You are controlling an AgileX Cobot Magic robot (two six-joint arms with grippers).
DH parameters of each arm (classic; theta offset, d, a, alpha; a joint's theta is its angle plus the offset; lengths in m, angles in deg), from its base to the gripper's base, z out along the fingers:
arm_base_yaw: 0 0.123 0 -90
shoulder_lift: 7.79 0 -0.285 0
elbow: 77.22 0 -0.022 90
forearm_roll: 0 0.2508 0 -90
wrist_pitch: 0 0 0.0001 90
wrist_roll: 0 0.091 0 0
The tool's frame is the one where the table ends.
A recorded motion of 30 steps. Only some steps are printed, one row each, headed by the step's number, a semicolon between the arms.
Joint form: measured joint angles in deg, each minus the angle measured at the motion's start. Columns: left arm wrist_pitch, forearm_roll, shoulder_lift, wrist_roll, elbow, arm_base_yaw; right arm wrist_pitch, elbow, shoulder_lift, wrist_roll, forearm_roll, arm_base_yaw.
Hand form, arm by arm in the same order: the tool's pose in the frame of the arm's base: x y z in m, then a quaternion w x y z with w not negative. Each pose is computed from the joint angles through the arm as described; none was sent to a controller.
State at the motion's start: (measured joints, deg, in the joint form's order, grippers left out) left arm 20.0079 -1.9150 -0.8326 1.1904 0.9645 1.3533; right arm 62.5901 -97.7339 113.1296 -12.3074 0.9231 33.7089
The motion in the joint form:
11: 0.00 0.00 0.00 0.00 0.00 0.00; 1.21 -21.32 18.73 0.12 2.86 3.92
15: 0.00 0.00 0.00 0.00 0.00 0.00; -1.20 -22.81 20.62 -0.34 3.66 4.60
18: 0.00 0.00 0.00 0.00 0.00 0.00; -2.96 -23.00 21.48 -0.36 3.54 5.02
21: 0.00 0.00 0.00 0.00 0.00 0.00; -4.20 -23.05 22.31 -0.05 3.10 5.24
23: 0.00 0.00 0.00 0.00 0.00 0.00; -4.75 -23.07 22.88 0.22 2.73 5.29
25: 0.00 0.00 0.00 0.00 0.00 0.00; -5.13 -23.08 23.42 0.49 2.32 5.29
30: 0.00 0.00 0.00 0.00 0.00 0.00; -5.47 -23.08 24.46 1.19 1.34 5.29
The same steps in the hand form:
11: 0.0530 0.0002 0.1768 0.60780 -0.01012 0.79402 -0.00059; 0.3906 0.3079 0.2090 0.14879 -0.40677 0.89892 0.06595
15: 0.0530 0.0002 0.1768 0.60780 -0.01012 0.79402 -0.00059; 0.3932 0.3188 0.2011 0.16405 -0.41163 0.89321 0.07627
18: 0.0530 0.0002 0.1768 0.60780 -0.01012 0.79402 -0.00059; 0.3942 0.3240 0.1954 0.17318 -0.41392 0.89030 0.07773
21: 0.0530 0.0002 0.1768 0.60780 -0.01012 0.79402 -0.00059; 0.3957 0.3268 0.1889 0.17756 -0.41359 0.88976 0.07571
23: 0.0530 0.0002 0.1768 0.60780 -0.01012 0.79402 -0.00059; 0.3969 0.3277 0.1842 0.17810 -0.41270 0.89028 0.07317
25: 0.0530 0.0002 0.1768 0.60780 -0.01012 0.79402 -0.00059; 0.3981 0.3280 0.1796 0.17750 -0.41173 0.89111 0.06997
30: 0.0530 0.0002 0.1768 0.60780 -0.01012 0.79402 -0.00059; 0.4001 0.3278 0.1703 0.17322 -0.40950 0.89358 0.06182

